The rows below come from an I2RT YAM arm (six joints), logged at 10 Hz.
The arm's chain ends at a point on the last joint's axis. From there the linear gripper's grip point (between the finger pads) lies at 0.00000 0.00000 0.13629 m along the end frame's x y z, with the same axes.
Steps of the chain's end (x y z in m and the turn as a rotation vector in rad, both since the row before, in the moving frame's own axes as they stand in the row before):
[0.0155, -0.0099, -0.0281, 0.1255, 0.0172, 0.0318]
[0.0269, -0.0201, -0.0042, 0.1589, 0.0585, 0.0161]
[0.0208, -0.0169, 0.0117, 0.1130, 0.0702, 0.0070]
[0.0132, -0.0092, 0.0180, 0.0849, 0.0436, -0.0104]
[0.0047, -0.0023, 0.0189, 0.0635, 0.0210, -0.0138]
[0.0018, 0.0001, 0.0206, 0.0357, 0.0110, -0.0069]
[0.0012, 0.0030, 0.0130, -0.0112, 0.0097, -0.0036]
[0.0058, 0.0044, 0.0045, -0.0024, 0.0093, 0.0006]
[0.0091, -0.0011, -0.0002, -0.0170, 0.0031, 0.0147]
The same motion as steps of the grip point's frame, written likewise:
[0.0181, -0.0269, -0.0292, 0.1255, 0.0172, 0.0318]
[0.0350, -0.0416, -0.0061, 0.1589, 0.0585, 0.0161]
[0.0304, -0.0322, 0.0105, 0.1130, 0.0702, 0.0070]
[0.0191, -0.0208, 0.0174, 0.0849, 0.0436, -0.0104]
[0.0075, -0.0110, 0.0186, 0.0635, 0.0210, -0.0138]
[0.0033, -0.0048, 0.0205, 0.0357, 0.0110, -0.0069]
[0.0025, 0.0045, 0.0130, -0.0112, 0.0097, -0.0036]
[0.0071, 0.0047, 0.0045, -0.0024, 0.0093, 0.0006]
[0.0095, 0.0012, -0.0002, -0.0170, 0.0031, 0.0147]

